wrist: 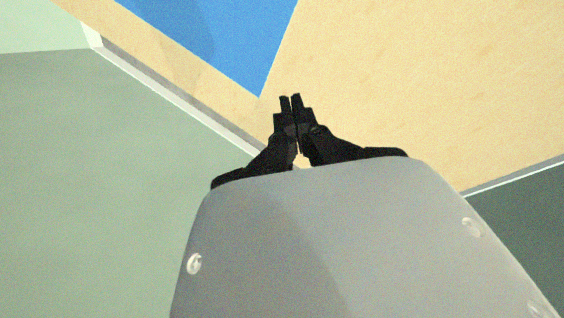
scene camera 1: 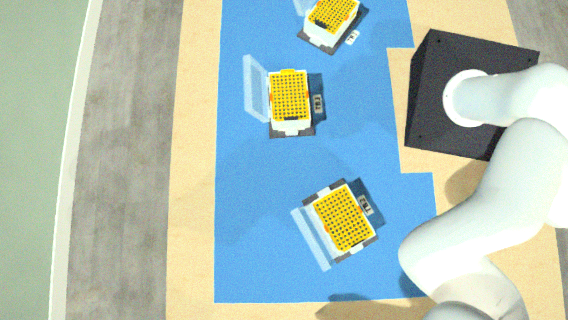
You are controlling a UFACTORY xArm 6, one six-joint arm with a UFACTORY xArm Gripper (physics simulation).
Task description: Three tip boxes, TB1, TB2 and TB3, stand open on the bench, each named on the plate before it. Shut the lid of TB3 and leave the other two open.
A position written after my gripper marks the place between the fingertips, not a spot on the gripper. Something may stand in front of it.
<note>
In view: my gripper (wrist: 290, 110), a clear lid (scene camera 1: 307, 221) and a clear lid (scene camera 1: 256, 95).
</note>
